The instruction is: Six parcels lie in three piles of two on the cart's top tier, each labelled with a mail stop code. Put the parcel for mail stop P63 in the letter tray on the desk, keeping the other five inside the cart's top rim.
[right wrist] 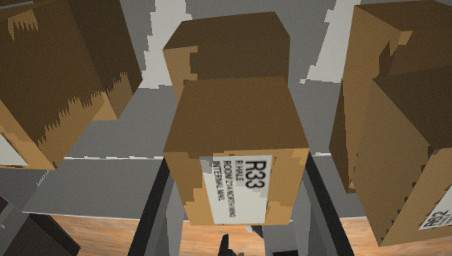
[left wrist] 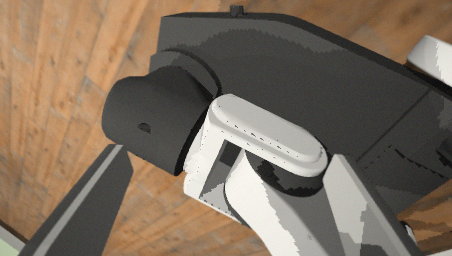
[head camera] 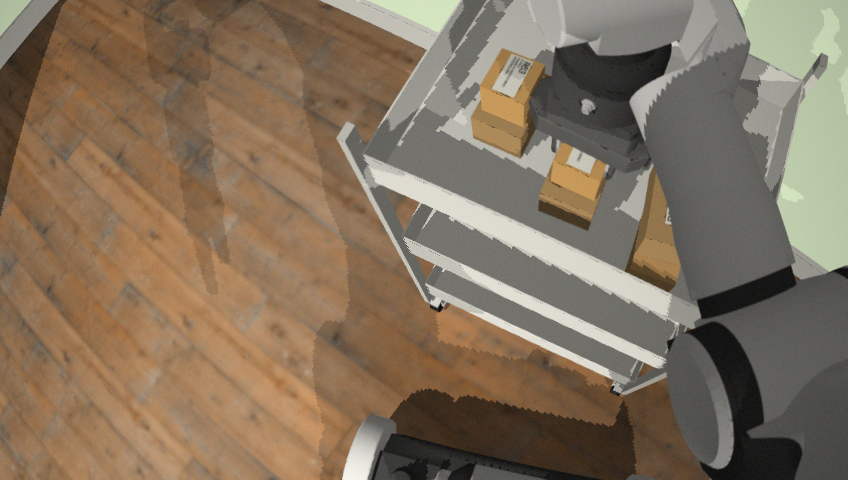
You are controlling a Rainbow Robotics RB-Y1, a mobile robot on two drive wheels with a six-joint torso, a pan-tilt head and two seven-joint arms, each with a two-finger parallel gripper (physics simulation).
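Frame: origin at the robot's base, x ahead, y left, z up, level; centimetres.
Seen in the pictures: left gripper, fingertip midpoint: [right wrist: 233,244] [left wrist: 228,162]; right gripper, fingertip midpoint: [right wrist: 237,161] [head camera: 584,158].
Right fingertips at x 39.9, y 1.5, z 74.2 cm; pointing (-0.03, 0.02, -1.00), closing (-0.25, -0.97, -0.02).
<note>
Offsets run from my right fingertips to a thing's top centre. Level surfaces: height alone.
My right gripper [head camera: 581,159] [right wrist: 237,161] is shut on the R33 parcel {dx +0.2, dy -0.1, dz +2.1 cm} [head camera: 576,178] [right wrist: 235,115], the upper one of the middle pile, with a finger at each side. The lower parcel {dx +0.4, dy +0.1, dz -2.9 cm} [head camera: 568,205] [right wrist: 235,47] is beneath it. In the head view, another pile at the left has an upper parcel {dx +6.8, dy +8.8, dz +2.1 cm} [head camera: 504,107] whose label looks like R63 or P63, on a lower parcel {dx +7.2, dy +8.9, dz -2.9 cm} [head camera: 498,132]. The right pile {dx -3.2, dy -10.3, dz +2.3 cm} [head camera: 654,249] is partly hidden by the arm. In the right wrist view, a label at the right is hard to read. My left gripper [left wrist: 228,162] is open and empty. The letter tray and desk do not show.
The white cart [head camera: 505,217] has a raised top rim and lower tiers. My right arm [head camera: 726,190] reaches over its right part. The robot's dark base [left wrist: 310,75] lies beyond the left fingers. Wooden floor {dz -74.2 cm} [head camera: 178,237] surrounds the cart, and a pale green wall [head camera: 818,148] stands behind it.
</note>
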